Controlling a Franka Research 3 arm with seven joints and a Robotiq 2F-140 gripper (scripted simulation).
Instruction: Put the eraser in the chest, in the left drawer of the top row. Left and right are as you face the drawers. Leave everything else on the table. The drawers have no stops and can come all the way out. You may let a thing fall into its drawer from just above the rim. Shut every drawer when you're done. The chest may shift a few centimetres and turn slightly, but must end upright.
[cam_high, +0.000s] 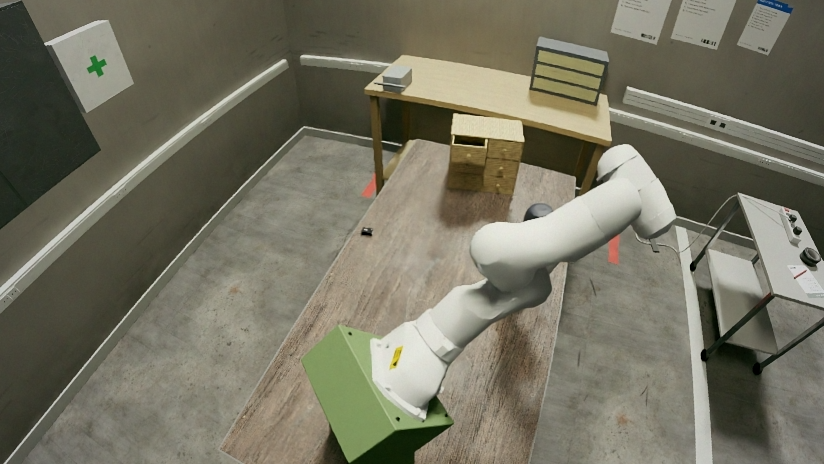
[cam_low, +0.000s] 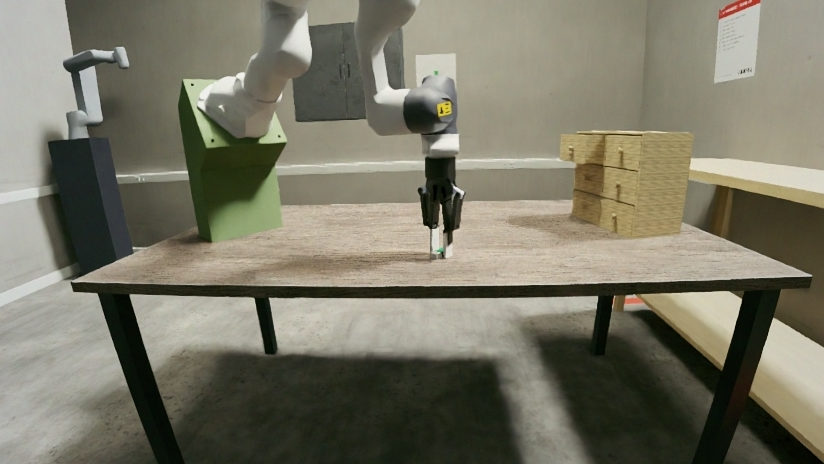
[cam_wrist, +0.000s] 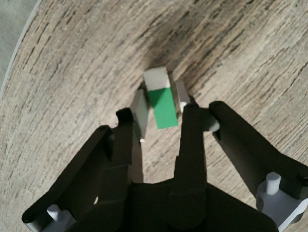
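Right now my hand is 10 mm past the eraser and 30 mm above it. Also, from my hand: small black object (300 mm ahead, 560 mm to the left, 20 mm below).
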